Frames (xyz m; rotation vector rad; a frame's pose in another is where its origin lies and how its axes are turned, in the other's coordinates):
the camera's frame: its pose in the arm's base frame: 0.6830 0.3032 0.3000 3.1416 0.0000 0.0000
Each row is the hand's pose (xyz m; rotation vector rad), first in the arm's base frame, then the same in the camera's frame.
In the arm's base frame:
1: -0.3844 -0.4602 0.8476 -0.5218 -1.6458 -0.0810
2: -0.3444 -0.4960 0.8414 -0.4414 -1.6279 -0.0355
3: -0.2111 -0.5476 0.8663 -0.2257 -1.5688 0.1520
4: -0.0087 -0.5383 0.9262 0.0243 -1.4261 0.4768
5: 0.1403 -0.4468 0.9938 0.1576 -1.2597 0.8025
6: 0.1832 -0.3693 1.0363 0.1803 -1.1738 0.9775
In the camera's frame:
1: -1.0674 0.7634 -0.5476 1.7865 0.0981 -1.9929
2: -1.0274 0.7992 -0.5414 1.8630 0.0440 -2.0198
3: -0.8941 0.8508 -0.5663 2.0662 -0.2015 -2.0799
4: -0.6917 0.8415 -0.6262 -2.2785 0.6756 2.0207
5: -0.5427 0.7500 -0.6938 -2.1975 1.0960 1.7203
6: -0.4998 0.6725 -0.7363 -2.1473 1.3208 1.5860

